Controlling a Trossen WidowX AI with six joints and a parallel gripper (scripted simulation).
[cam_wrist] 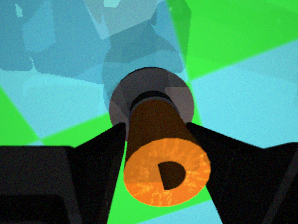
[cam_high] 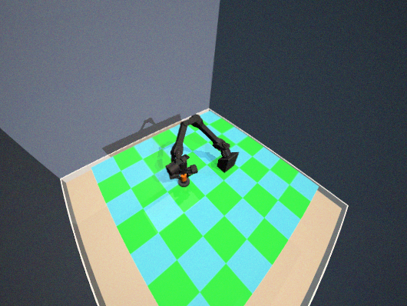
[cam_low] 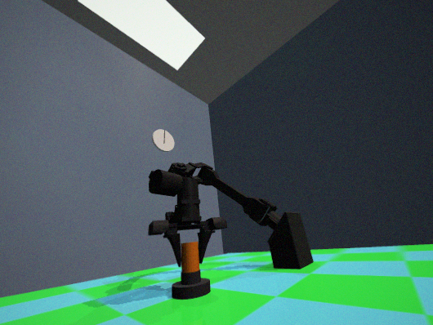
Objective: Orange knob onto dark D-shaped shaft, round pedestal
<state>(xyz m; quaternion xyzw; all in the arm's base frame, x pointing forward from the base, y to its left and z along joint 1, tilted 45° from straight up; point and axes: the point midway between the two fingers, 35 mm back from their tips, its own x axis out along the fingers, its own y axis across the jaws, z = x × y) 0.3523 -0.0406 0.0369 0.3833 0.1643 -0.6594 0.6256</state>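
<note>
Right now the orange knob is 2 cm above my gripper tip. The rest, counted from my gripper tip: pedestal (2 cm below).
</note>
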